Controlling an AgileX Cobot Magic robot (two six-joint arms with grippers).
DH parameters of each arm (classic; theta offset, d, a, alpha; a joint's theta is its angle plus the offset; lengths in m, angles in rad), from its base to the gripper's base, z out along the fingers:
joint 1: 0 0.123 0 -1.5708
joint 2: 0.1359 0 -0.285 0
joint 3: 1.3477 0 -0.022 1.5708
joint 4: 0 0.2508 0 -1.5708
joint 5: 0 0 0.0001 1.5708
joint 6: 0 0.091 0 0
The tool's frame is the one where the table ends.
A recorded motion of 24 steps. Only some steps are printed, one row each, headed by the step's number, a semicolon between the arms.
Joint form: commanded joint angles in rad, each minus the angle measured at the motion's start. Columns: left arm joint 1, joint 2, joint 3, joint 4, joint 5, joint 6; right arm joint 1, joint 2, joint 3, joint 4, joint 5, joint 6.
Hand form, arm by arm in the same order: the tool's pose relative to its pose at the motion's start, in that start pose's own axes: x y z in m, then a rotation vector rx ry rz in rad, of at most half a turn. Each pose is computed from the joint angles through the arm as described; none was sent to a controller.
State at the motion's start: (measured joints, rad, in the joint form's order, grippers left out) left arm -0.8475 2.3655 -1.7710 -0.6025 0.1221 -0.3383; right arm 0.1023 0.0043 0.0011 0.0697 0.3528 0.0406
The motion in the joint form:
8: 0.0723 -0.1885 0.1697 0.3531 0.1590 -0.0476; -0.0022 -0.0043 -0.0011 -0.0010 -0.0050 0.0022
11: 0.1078 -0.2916 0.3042 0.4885 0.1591 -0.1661; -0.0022 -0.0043 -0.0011 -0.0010 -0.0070 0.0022
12: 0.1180 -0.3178 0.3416 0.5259 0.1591 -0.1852; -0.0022 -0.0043 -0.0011 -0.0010 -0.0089 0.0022
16: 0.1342 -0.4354 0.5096 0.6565 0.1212 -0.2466; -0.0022 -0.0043 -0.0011 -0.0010 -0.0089 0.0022
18: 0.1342 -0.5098 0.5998 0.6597 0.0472 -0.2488; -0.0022 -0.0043 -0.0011 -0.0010 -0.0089 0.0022
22: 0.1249 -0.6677 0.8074 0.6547 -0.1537 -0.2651; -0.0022 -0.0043 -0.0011 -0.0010 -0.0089 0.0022
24: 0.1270 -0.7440 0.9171 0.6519 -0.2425 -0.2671; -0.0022 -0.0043 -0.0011 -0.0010 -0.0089 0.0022
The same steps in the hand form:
8: -0.0269 0.0168 -0.0573 -0.1460 0.0665 0.2546; -0.0010 -0.0001 -0.0004 0.0017 -0.0106 0.0017
11: -0.0338 0.0338 -0.0879 -0.2172 0.0501 0.2426; -0.0012 -0.0001 -0.0004 0.0016 -0.0126 0.0017
12: -0.0347 0.0395 -0.0958 -0.2380 0.0485 0.2524; -0.0013 -0.0001 -0.0004 0.0015 -0.0145 0.0017
16: -0.0280 0.0545 -0.1289 -0.2802 0.0359 0.3077; -0.0013 -0.0001 -0.0004 0.0015 -0.0145 0.0017
18: -0.0237 0.0536 -0.1480 -0.2405 -0.0067 0.3147; -0.0013 -0.0001 -0.0004 0.0015 -0.0145 0.0017
22: -0.0077 0.0544 -0.1878 -0.1286 -0.1118 0.3132; -0.0013 -0.0001 -0.0004 0.0015 -0.0145 0.0017
24: 0.0022 0.0613 -0.2074 -0.0901 -0.1525 0.3117; -0.0013 -0.0001 -0.0004 0.0015 -0.0145 0.0017

